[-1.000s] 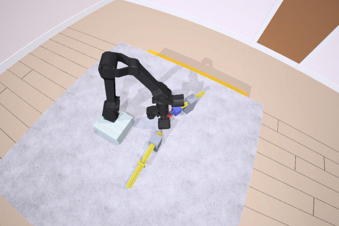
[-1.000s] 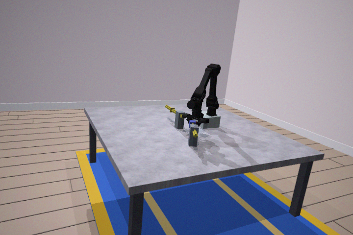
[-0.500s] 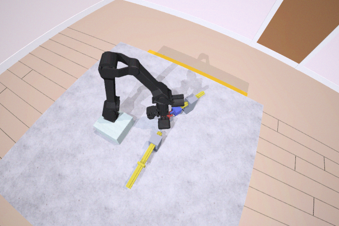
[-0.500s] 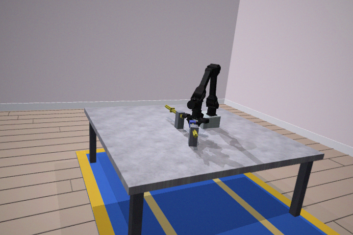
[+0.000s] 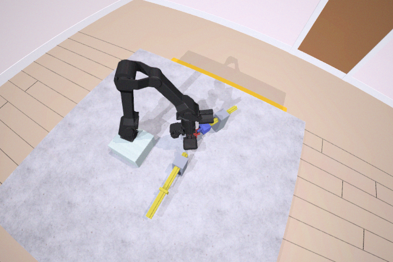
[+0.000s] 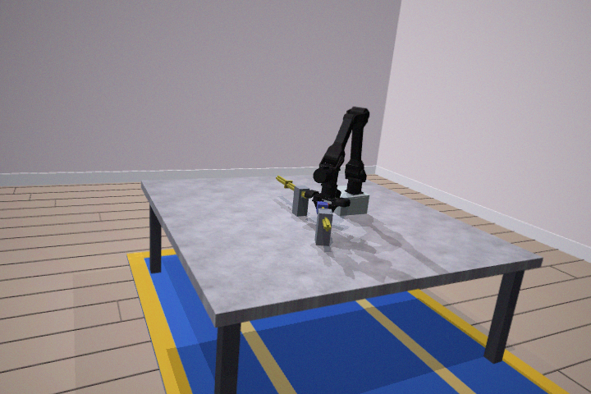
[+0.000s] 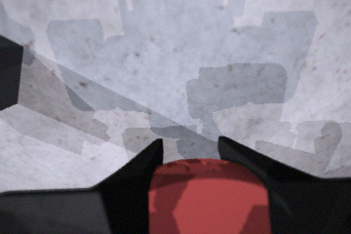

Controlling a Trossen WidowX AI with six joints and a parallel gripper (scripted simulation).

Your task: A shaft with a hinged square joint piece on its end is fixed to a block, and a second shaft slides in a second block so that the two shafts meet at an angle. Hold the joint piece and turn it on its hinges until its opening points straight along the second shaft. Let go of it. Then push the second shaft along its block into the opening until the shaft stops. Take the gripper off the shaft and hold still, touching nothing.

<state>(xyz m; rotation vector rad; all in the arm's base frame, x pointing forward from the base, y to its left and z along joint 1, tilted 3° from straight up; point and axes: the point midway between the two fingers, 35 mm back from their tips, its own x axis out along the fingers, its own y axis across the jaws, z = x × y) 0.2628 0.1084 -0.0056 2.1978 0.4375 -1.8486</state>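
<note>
Now: the red joint piece 10 mm ahead of my gripper tip and 50 mm above it.
</note>
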